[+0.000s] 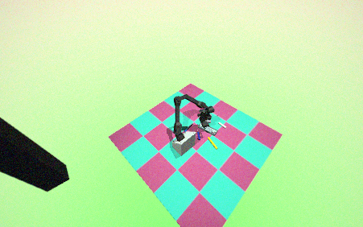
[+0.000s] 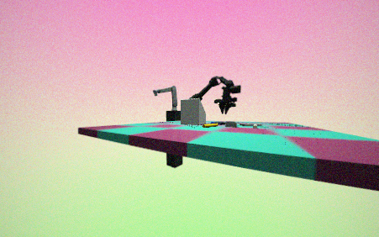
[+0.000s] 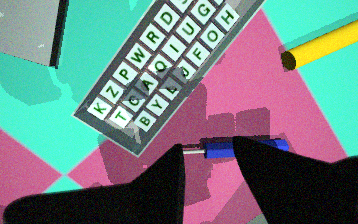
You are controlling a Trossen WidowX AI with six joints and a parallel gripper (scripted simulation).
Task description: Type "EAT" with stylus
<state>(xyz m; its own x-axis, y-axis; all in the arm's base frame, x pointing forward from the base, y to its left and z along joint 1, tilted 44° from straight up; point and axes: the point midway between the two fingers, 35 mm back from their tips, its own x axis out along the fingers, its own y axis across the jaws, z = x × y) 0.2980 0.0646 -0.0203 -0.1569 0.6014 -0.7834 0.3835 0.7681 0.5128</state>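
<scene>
Now: the blue stylus 60 mm behind my gripper tip, 10 mm to the right of it and 80 mm below it. Round my gripper tip: yellow rod: 20 mm behind, 180 mm to the right, 70 mm below; then white piece: 220 mm ahead, 90 mm to the right, 70 mm below.
</scene>
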